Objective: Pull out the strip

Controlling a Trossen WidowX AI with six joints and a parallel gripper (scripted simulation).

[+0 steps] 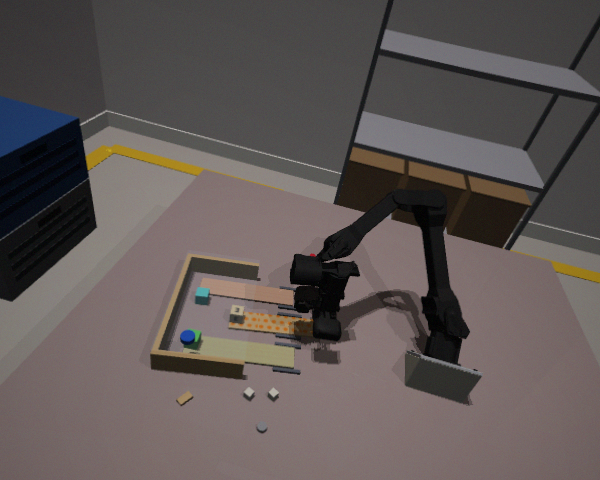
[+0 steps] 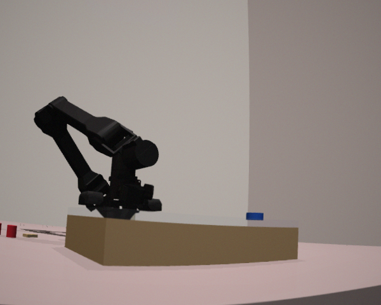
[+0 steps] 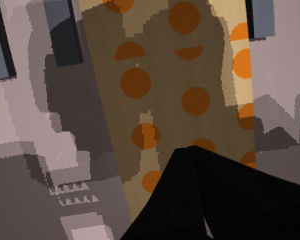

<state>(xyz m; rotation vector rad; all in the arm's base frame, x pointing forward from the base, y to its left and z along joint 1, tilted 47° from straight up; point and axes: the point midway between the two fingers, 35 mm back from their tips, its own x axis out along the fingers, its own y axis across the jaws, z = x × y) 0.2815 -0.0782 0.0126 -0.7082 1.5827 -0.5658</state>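
The dotted strip is 10 cm ahead of my gripper tip and 1 cm to the left of it. From my gripper tip the other things lie so: labelled cube: 20 cm ahead, 2 cm to the left, 2 cm above; grey disc: 9 cm ahead, 28 cm to the left; blue disc: 28 cm ahead, 16 cm to the left, 6 cm above.
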